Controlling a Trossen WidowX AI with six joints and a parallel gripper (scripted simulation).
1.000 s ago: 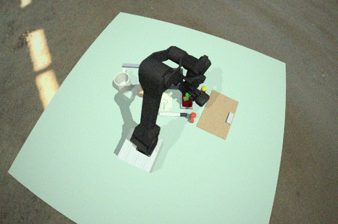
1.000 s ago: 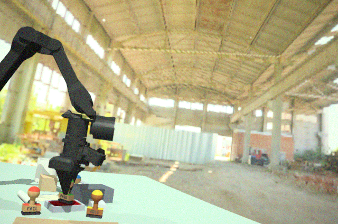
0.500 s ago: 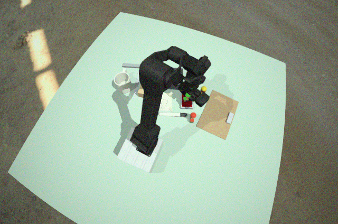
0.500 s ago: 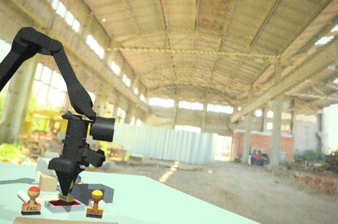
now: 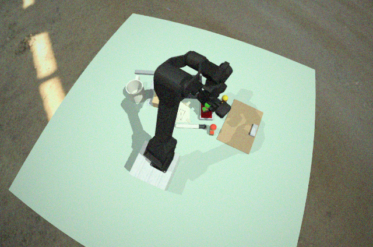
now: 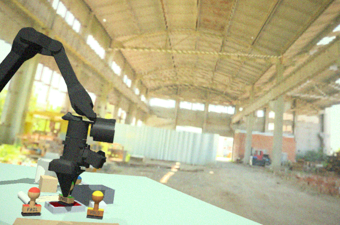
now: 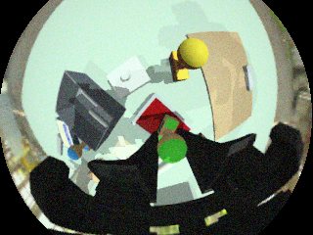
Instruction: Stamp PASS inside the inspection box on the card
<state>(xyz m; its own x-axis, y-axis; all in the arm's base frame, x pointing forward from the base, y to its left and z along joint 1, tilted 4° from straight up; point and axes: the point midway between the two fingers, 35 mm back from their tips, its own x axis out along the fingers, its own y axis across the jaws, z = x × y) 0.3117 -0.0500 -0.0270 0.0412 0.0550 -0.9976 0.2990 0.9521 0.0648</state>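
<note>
My gripper tip is now right at the PASS stamp. The rest, counted from my gripper tip: red ink pad: 3 cm below; then marker: 9 cm behind, 2 cm to the left, 3 cm below; then yellow-knobbed hold stamp: 7 cm ahead, 5 cm to the right, 2 cm below.
</note>
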